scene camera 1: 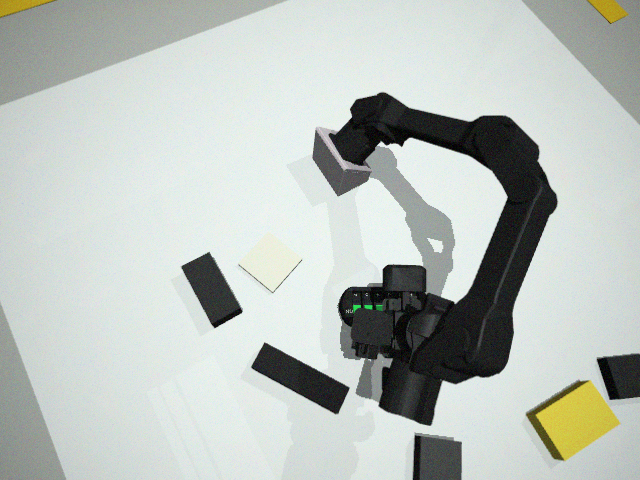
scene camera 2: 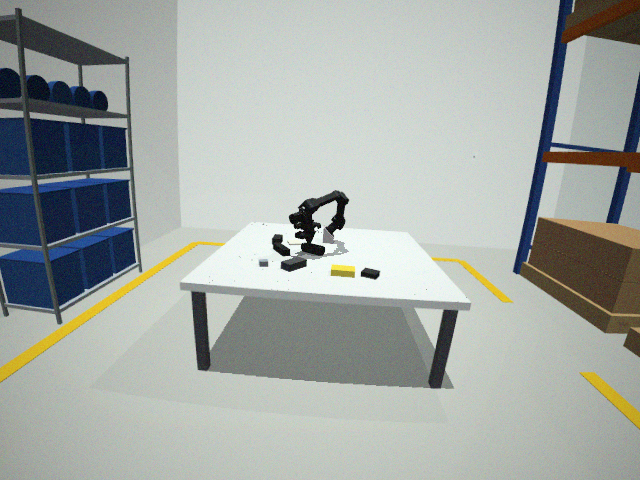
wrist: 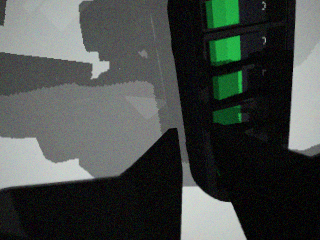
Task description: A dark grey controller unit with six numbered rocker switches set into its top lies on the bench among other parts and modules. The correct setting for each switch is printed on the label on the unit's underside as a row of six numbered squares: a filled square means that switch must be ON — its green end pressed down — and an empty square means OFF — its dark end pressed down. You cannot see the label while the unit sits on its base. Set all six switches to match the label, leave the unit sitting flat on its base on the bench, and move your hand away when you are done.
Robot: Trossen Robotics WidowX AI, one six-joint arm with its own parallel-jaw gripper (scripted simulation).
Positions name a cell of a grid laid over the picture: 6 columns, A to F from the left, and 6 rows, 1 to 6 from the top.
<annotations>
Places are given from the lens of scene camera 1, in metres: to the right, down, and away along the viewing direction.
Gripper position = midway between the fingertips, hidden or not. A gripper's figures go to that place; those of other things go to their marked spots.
gripper (scene camera 1: D5): 0.12, 0.14, 0.75
yellow block (scene camera 1: F6): 0.41, 0.30, 0.75
cream tile (scene camera 1: C4): -0.09, 0.04, 0.83
</annotations>
